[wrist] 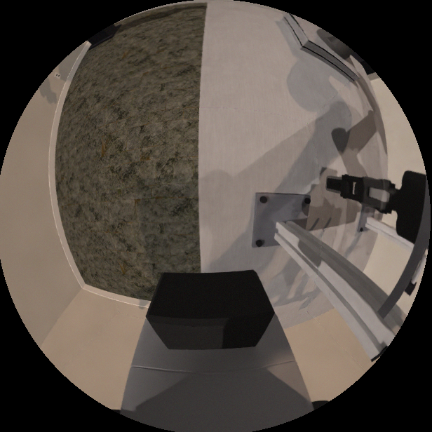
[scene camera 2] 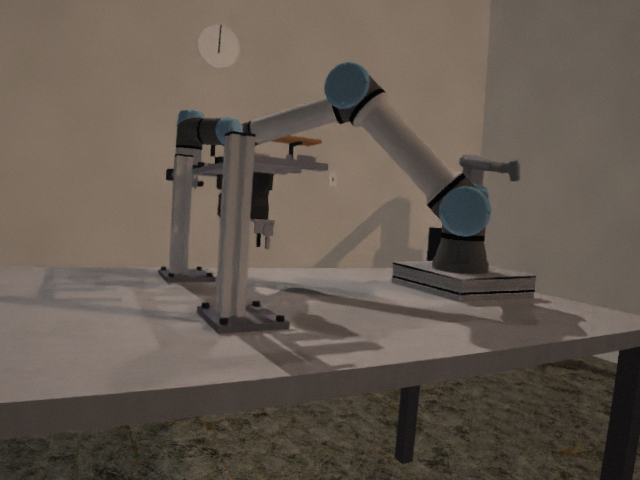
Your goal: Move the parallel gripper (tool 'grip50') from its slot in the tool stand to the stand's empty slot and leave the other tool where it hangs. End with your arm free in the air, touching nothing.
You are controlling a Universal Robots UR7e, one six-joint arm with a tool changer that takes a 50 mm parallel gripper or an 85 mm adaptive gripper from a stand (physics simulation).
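Pixels of known places: arm's base, origin of its link: point(scene camera 2: 459, 269).
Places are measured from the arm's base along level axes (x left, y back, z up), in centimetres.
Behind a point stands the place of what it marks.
Note:
My arm's wrist point(scene camera 2: 189, 130) {x -40.3, y -67.0, z 33.7 cm} is high behind the far post of the tool stand point(scene camera 2: 179, 217) {x -25.6, y -71.1, z 9.5 cm} point(wrist: 320, 270). A black block point(wrist: 210, 300) at the arm's end shows in the wrist view, with no fingers on it. A tool with short fingers point(scene camera 2: 262, 240), seemingly the parallel gripper, hangs from the stand behind the near post. A black two-finger gripper point(wrist: 331, 183), seemingly the adaptive one, hangs at the right of the wrist view. My arm's end looks apart from both. Which slots they fill and which slot is empty cannot be told; posts and plates hide parts.
The stand's near post point(scene camera 2: 235, 227) {x 19.5, y -70.1, z 9.9 cm} is bolted to the table point(scene camera 2: 129, 351) {x 31.3, y -87.2, z -6.2 cm}. An orange board point(scene camera 2: 302, 140) sits above the stand's plates point(scene camera 2: 305, 166) {x 20.2, y -58.4, z 21.1 cm}. The robot's base block point(scene camera 2: 496, 284) {x 12.5, y 0.8, z -2.1 cm} is on the right. In the wrist view the table edge runs beside the floor point(wrist: 125, 175).

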